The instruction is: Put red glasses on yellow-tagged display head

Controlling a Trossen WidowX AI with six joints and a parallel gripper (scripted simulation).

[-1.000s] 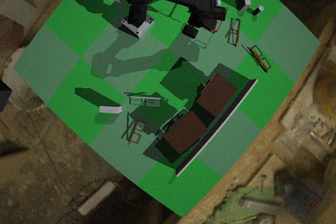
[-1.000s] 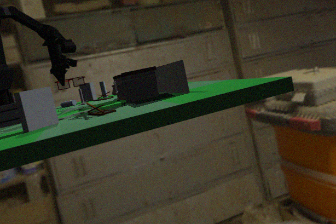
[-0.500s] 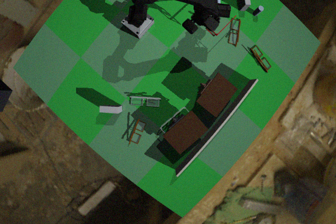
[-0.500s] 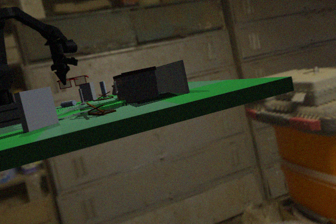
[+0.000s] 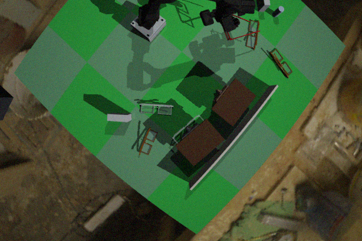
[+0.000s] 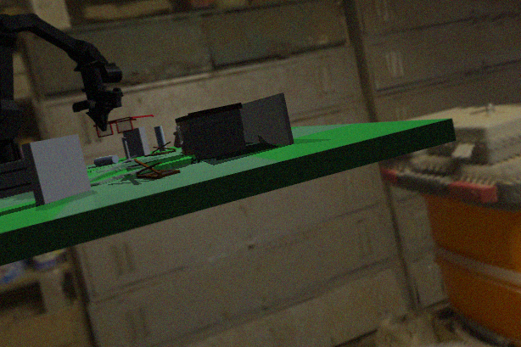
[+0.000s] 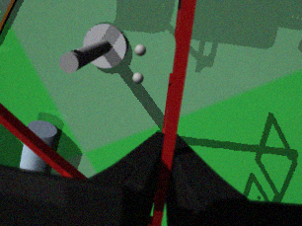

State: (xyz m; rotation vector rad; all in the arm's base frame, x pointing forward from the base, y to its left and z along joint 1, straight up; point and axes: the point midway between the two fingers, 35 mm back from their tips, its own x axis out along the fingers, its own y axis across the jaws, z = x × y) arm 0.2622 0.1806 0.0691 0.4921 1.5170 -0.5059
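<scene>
My gripper tip is 60 mm short of the round-headed pin, 30 mm to the right of it and 90 mm above it. Round my gripper tip: white-edged backboard (340 mm ahead, 390 mm to the right, 60 mm below).
</scene>
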